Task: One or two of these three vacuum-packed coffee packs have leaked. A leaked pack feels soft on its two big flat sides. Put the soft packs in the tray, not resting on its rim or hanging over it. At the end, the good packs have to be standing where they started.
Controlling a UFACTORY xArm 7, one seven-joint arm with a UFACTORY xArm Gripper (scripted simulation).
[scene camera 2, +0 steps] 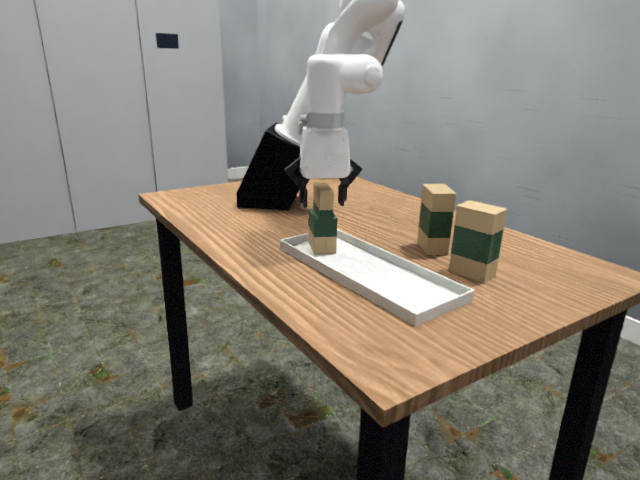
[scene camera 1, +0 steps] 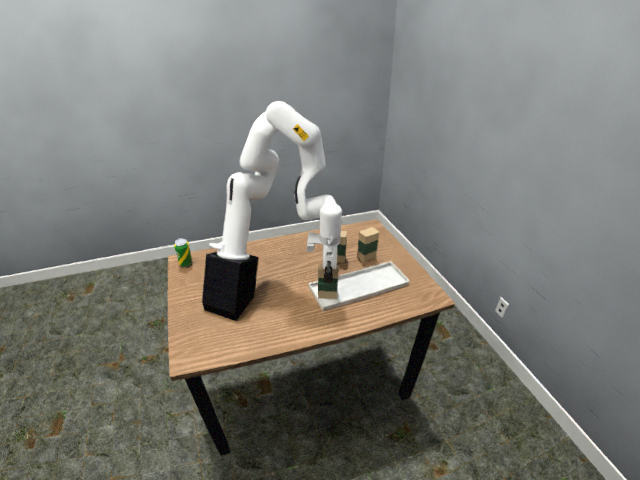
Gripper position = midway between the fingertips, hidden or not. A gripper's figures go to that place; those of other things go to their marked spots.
My gripper (scene camera 2: 322, 205) is 106 cm from the lens. A white tray (scene camera 2: 370, 270) is 99 cm from the lens.
